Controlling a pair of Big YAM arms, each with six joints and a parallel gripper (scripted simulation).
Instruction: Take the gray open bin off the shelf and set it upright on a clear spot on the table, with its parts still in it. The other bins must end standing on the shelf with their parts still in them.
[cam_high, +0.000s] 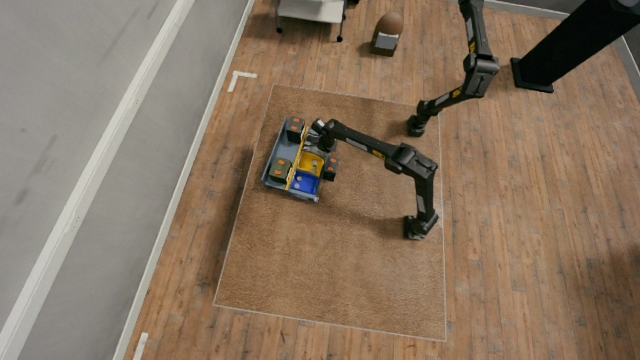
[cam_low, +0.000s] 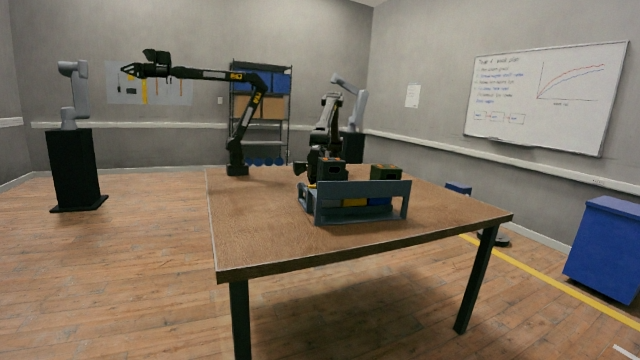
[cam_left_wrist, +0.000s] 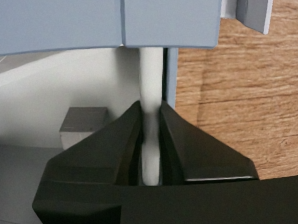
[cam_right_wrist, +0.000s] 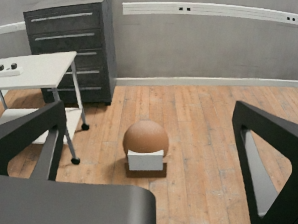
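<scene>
Right now the gray open bin is 8 cm ahead of my left hand, 1 cm to the right of it and 1 cm above it. The rest, counted from my left hand: blue-gray shelf 12 cm ahead, 10 cm to the left, 3 cm above; then yellow bin 10 cm to the left, 10 cm ahead, 1 cm above; then blue bin 21 cm to the left, 11 cm ahead, 1 cm above.
</scene>
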